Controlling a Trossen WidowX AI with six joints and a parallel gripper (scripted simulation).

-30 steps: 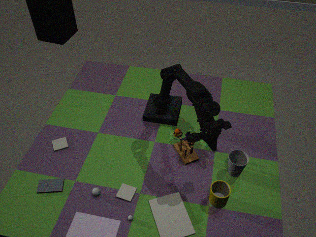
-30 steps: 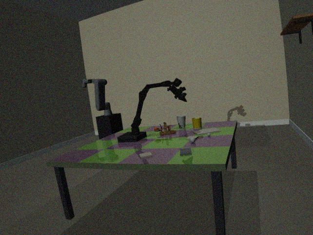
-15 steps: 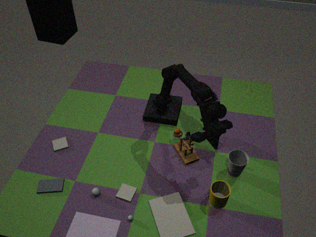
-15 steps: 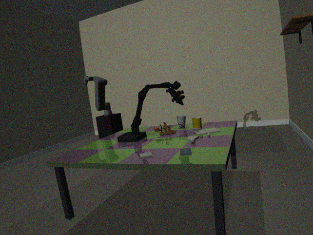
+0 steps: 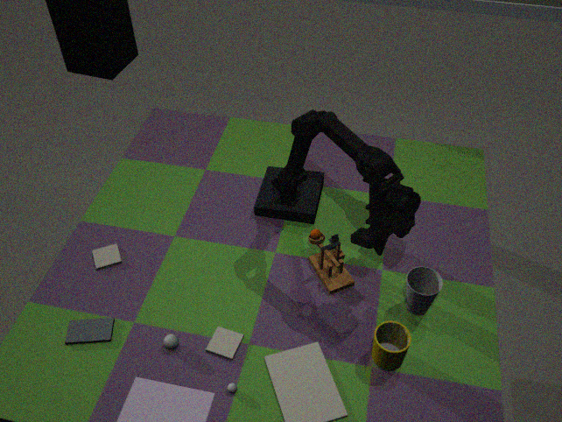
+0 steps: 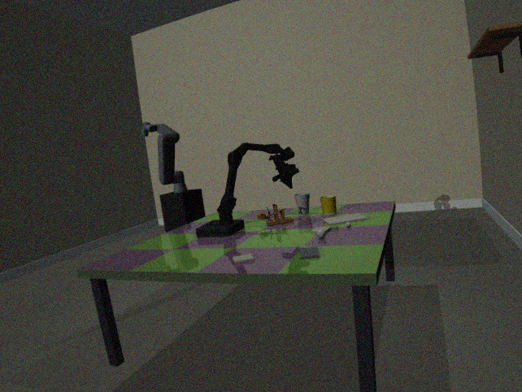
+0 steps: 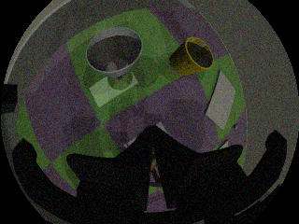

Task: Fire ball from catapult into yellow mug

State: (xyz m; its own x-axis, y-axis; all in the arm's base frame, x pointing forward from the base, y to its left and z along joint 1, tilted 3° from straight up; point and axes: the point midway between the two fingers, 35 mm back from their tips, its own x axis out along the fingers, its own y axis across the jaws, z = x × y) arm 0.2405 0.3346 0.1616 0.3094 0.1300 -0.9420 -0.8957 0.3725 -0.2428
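The orange ball is 200 mm to the right of my gripper tip, 120 mm behind it and 110 mm below it. Also, from my gripper tip: yellow mug (190 mm ahead, 140 mm below, 80 mm to the left); then white sheet (330 mm ahead, 170 mm below, 100 mm to the right); then wooden catapult (150 mm to the right, 120 mm below, 70 mm behind).
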